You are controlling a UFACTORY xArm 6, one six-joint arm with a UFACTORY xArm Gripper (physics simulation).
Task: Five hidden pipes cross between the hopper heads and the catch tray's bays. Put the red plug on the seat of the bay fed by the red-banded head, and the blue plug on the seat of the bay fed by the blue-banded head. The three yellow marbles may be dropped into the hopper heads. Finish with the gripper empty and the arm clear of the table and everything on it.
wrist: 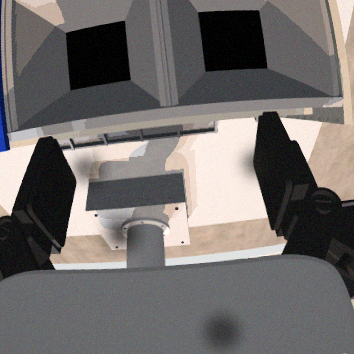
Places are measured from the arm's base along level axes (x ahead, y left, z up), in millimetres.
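Pixels of known places: gripper, between the fingertips: (157,146); arm's base, origin of its link: (144,228).
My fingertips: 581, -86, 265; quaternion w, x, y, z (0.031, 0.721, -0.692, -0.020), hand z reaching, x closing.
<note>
For each thing: its top centre in the pictures, then the offset to it from my fingertips, as dx, dy, dz. "spot": a spot on its surface instead. Level surfaces: height alone.
- left head, a spot on its surface: (102,100) spot: +10, +25, -24
- right head, a spot on its surface: (240,82) spot: +11, -41, -27
- blue strip, a spot on its surface: (2,105) spot: +23, +71, -16
- pale surface, height of its surface: dz -350
Two grey hopper heads fill the top of the wrist view: the left head (102,100) and the right head (240,82), each sloping to a square black opening. A blue strip (2,105) shows at the left edge, beside the left head. My gripper (157,146) is open and empty, its two black fingers wide apart below the heads' front rim in the picture. A low thin frame with short dividers (141,134) shows beneath that rim; whether it is part of the catch tray I cannot tell. The plugs, marbles and seats do not show in the view.
A grey column (145,247) with a flanged collar stands on a pale bolted plate (175,227), with a dark grey rectangular block (135,191) beside it. A pale surface (225,175) and wood-toned areas (335,165) lie below and around.
</note>
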